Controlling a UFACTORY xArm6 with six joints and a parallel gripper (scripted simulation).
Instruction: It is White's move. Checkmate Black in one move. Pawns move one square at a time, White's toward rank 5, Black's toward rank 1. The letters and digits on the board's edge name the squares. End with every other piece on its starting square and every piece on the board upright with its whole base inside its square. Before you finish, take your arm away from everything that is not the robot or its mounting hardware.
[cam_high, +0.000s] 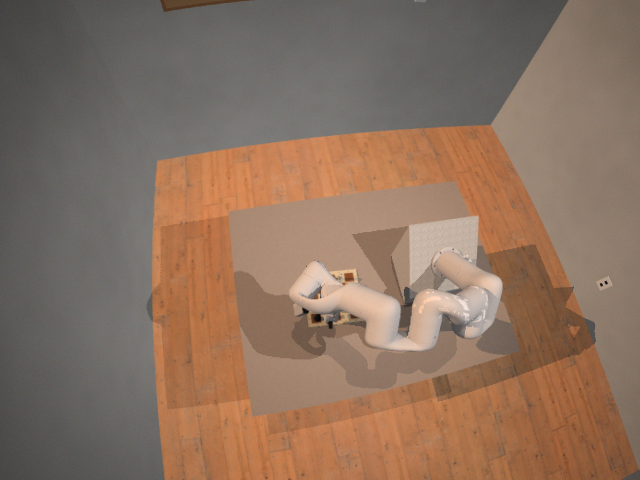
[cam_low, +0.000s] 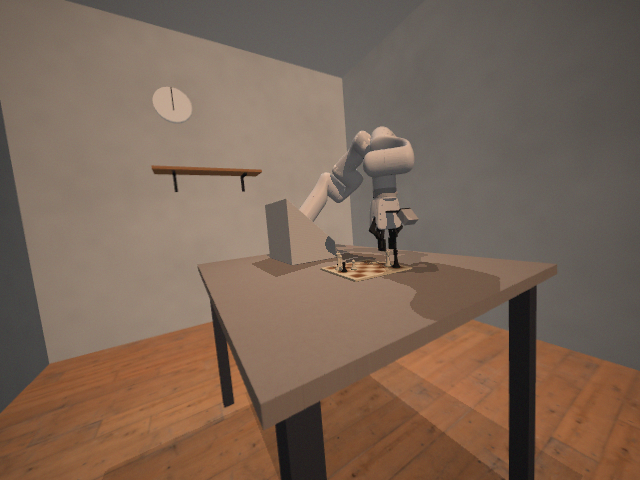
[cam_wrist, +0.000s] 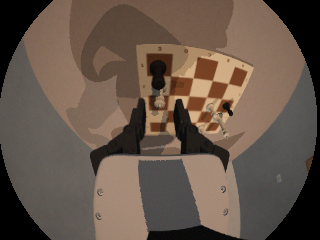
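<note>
Right now my hand is 3 cm short of the tall black piece and 4 cm above it. From my hand the other things lie so: black pawn 5 cm behind, 15 cm to the right, 6 cm below; then chessboard 5 cm behind, 7 cm to the right, 8 cm below.
</note>
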